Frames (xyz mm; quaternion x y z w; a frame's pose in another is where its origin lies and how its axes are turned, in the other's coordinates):
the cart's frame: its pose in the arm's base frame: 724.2 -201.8 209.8 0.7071 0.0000 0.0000 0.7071
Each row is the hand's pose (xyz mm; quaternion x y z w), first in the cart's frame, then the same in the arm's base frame.
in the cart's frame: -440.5 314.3 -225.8 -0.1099 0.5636 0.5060 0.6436
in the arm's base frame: 283.7 24.0 524.1 0.3774 0.0407 0.7563 0.5328
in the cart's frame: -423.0 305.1 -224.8 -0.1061 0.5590 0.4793 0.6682
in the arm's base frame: 301.2 23.0 514.9 0.3975 0.0564 0.7342 0.5475
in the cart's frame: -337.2 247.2 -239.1 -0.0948 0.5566 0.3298 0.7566
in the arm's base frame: 387.0 37.3 457.0 0.4680 0.1604 0.6268 0.6020
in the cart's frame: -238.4 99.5 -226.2 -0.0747 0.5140 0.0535 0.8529
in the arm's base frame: 485.8 24.4 309.3 0.5502 0.3256 0.4013 0.6559
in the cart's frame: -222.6 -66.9 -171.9 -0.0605 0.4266 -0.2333 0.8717
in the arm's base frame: 501.6 -29.9 142.9 0.5736 0.4666 0.1367 0.6592
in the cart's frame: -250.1 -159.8 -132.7 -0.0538 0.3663 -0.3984 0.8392
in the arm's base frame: 474.1 -69.1 50.0 0.5553 0.5407 -0.0227 0.6314
